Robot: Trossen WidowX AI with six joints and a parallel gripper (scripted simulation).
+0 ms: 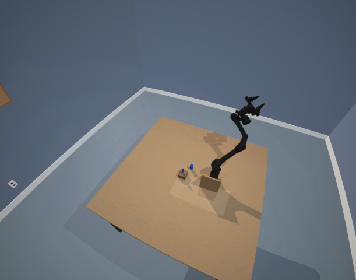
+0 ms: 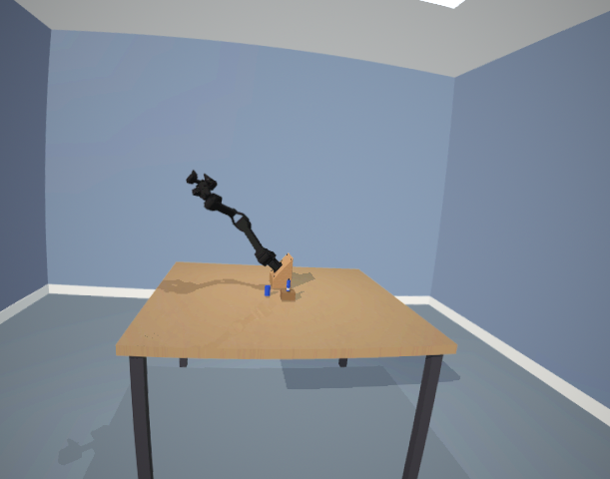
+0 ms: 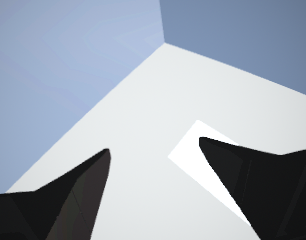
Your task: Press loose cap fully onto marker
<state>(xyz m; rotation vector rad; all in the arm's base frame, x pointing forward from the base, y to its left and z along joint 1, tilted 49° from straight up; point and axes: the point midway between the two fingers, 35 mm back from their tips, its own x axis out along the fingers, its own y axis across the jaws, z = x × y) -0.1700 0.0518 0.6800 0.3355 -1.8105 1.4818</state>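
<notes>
The blue cap is 390 mm ahead of my gripper tip, 420 mm to the left of it and 590 mm below it. From my gripper tip the other things lie so: holder block 430 mm ahead, 530 mm to the left, 590 mm below.
</notes>
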